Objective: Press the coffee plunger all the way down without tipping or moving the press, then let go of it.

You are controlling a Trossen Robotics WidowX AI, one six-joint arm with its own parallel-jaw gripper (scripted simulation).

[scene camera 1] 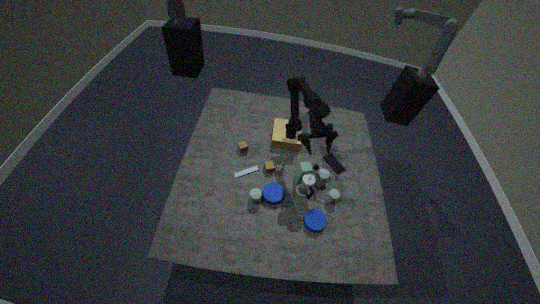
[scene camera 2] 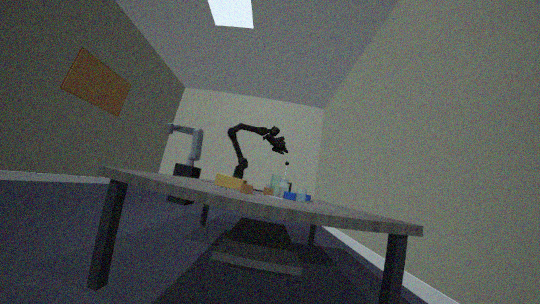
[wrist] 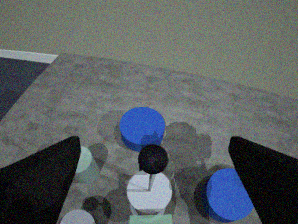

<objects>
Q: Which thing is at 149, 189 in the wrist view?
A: A coffee press.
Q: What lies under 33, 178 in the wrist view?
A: The gripper.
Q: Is the gripper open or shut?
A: Open.
</objects>
